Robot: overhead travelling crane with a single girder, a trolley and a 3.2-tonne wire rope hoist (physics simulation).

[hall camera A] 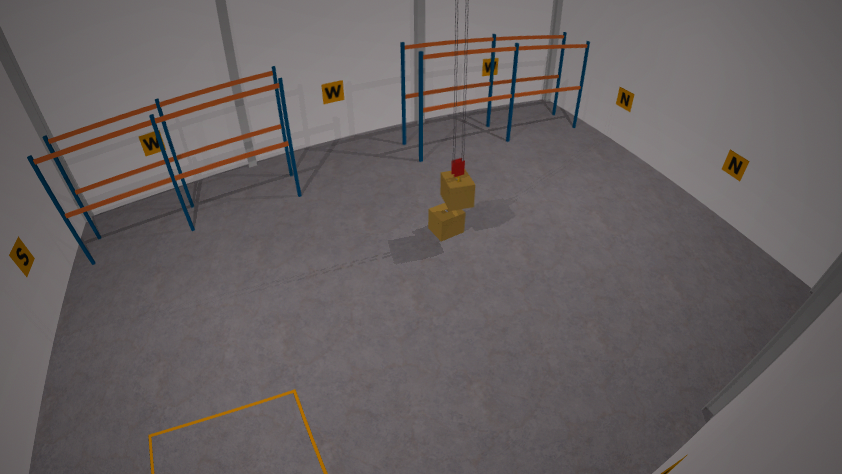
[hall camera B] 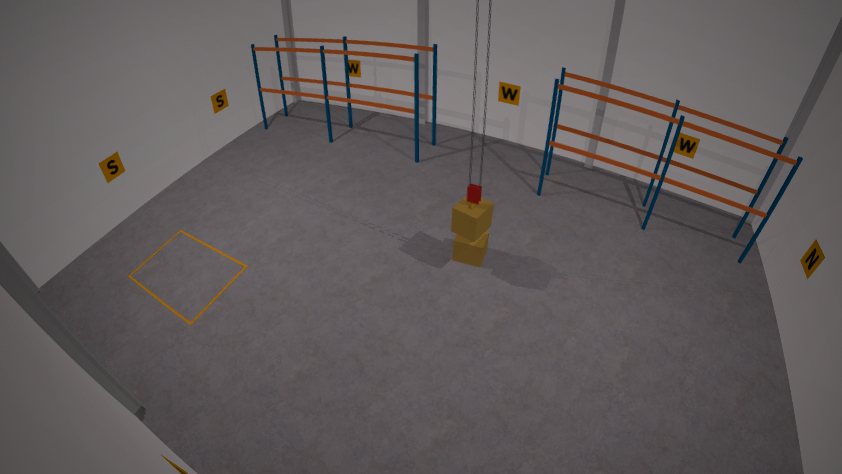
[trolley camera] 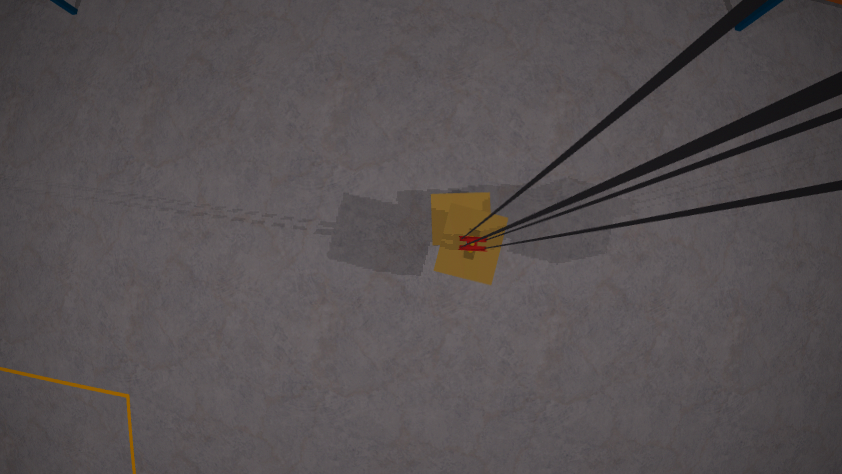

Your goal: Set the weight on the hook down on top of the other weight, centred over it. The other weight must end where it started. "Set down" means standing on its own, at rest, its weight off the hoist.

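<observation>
The hanging yellow weight point(hall camera A: 457, 192) point(hall camera B: 471, 220) point(trolley camera: 465, 270) is on my hook below the red hook block point(hall camera A: 457, 167) point(hall camera B: 474, 193) point(trolley camera: 473, 243). It hangs roughly level, above the other yellow weight point(hall camera A: 446, 224) point(hall camera B: 469, 252) point(trolley camera: 459, 198), which stands on the floor. The two are not centred: in the trolley camera the hanging weight lies lower in the picture and slightly right, turned against the lower one and covering much of it. In hall camera A it sits right of the lower weight, whose top partly shows. The size of the gap between them is hard to tell.
One blue and orange rack point(hall camera A: 420, 105) point(hall camera B: 416, 108) and another such rack point(hall camera A: 172, 173) point(hall camera B: 662, 170) stand along the W wall. An orange outlined rectangle point(hall camera A: 222, 413) point(hall camera B: 213, 248) point(trolley camera: 63, 382) is marked on the floor. Shadows fall on both sides of the weights.
</observation>
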